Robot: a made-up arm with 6 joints. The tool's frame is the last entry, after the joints.
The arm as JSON. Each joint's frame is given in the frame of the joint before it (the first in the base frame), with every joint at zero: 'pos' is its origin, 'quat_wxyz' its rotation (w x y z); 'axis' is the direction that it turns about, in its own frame. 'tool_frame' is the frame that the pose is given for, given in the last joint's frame.
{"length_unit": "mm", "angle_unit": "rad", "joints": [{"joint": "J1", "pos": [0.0, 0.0, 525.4], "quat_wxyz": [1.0, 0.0, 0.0, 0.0], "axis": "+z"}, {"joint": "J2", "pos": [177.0, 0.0, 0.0], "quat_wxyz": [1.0, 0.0, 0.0, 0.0], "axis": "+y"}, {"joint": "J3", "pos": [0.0, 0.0, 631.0], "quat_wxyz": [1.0, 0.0, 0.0, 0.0], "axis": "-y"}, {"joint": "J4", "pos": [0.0, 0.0, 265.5], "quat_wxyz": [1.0, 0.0, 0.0, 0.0], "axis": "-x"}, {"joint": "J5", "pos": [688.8, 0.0, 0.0], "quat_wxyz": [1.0, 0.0, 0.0, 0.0], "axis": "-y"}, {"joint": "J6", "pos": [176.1, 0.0, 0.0], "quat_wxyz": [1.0, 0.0, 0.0, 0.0], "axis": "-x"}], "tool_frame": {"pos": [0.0, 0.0, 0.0], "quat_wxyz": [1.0, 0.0, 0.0, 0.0]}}
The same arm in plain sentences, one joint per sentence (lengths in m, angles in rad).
The arm has six revolute joints in a row. What follows holds with every joint at zero, and every direction is one of the base frame's. Joint 1 sits 0.5254 m along +z from the base frame's origin and turns about +z. Joint 2 sits 0.1770 m along +x from joint 1 and turns about +y. Joint 3 sits 0.6310 m along +z from joint 2 and turns about -y. Joint 4 sits 0.2655 m along +z from joint 3 and turns about -x. Joint 5 sits 0.6888 m along +x from joint 4 and turns about -y. Joint 6 sits 0.1761 m along +x from joint 5 and turns about -x. The tool frame, which is the frame that the pose is given for, sits at the same point as joint 6; its axes are parallel to the base frame's.
